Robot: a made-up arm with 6 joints. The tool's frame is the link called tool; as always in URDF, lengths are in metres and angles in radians.
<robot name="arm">
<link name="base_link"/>
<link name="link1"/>
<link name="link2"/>
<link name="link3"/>
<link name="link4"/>
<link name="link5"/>
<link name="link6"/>
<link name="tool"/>
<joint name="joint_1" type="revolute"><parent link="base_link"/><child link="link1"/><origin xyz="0.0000 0.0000 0.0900"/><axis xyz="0 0 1"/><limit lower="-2.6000" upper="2.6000" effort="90" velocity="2.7"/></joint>
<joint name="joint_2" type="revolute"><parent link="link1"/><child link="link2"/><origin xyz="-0.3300 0.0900 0.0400"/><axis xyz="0 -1 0"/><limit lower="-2.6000" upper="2.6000" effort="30" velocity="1.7"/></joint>
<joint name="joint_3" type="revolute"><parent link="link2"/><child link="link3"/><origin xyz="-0.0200 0.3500 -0.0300"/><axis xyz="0 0 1"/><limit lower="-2.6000" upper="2.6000" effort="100" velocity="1.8"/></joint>
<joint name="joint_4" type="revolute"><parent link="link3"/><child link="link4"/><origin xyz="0.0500 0.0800 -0.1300"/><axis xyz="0 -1 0"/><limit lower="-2.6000" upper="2.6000" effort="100" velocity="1.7"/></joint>
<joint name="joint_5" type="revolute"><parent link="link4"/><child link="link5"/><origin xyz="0.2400 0.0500 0.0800"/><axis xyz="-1 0 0"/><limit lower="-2.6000" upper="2.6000" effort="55" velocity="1.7"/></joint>
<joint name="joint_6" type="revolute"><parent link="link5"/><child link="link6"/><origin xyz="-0.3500 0.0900 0.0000"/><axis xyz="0 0 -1"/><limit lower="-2.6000" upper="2.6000" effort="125" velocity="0.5"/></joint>
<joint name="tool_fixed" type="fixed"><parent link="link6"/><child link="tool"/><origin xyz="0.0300 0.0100 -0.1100"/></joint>
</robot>
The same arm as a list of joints. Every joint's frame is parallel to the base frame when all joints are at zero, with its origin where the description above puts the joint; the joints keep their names.
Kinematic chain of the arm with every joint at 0, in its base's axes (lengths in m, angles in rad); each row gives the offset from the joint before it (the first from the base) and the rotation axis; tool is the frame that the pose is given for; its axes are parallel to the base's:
joint_1: xyz 0.0000 0.0000 0.0900 axis +z
joint_2: xyz -0.3300 0.0900 0.0400 axis -y
joint_3: xyz -0.0200 0.3500 -0.0300 axis +z
joint_4: xyz 0.0500 0.0800 -0.1300 axis -y
joint_5: xyz 0.2400 0.0500 0.0800 axis -x
joint_6: xyz -0.3500 0.0900 0.0000 axis -z
tool: xyz 0.0300 0.0100 -0.1100
Joint limits (rad, base to tool): -2.6000..2.6000 -2.6000..2.6000 -2.6000..2.6000 -2.6000..2.6000 -2.6000..2.6000 -2.6000..2.6000

